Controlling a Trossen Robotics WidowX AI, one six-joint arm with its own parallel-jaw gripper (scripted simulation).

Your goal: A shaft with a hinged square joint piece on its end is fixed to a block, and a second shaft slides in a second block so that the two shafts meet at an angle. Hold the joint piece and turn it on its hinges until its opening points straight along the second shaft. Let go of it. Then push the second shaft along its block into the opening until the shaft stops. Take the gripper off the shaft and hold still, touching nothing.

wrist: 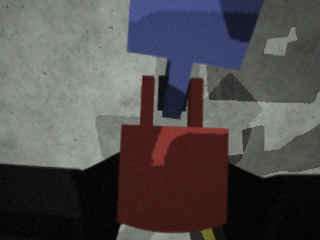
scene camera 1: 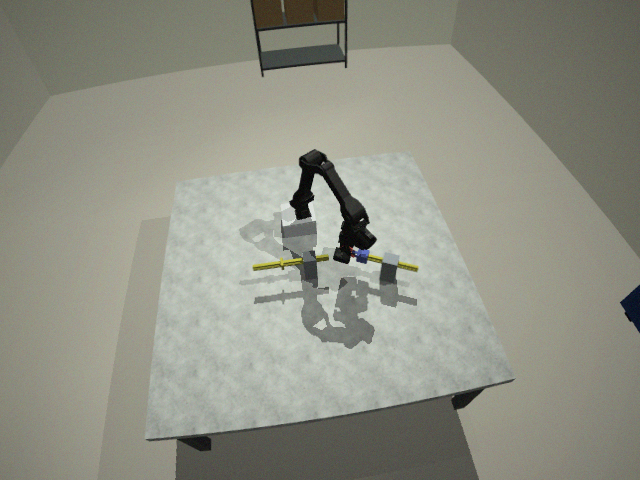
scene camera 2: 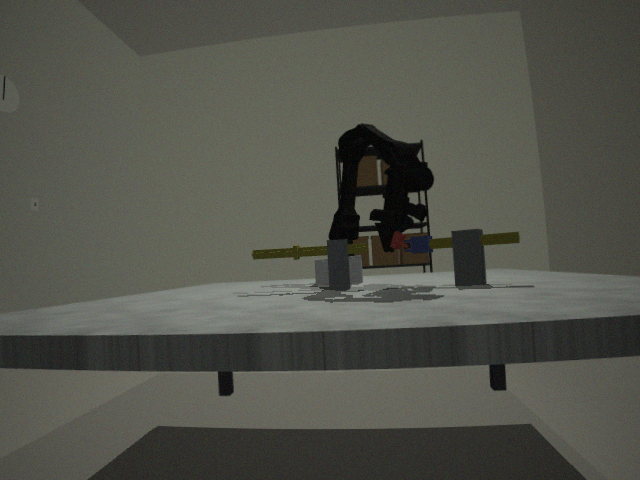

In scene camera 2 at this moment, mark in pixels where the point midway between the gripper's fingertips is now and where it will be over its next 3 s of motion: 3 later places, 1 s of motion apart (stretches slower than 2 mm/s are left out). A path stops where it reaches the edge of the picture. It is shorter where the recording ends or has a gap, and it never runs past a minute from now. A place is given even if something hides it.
The gripper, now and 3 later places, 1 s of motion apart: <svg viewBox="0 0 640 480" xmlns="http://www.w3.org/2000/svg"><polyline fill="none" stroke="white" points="388,252 391,258 389,256 387,239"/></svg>
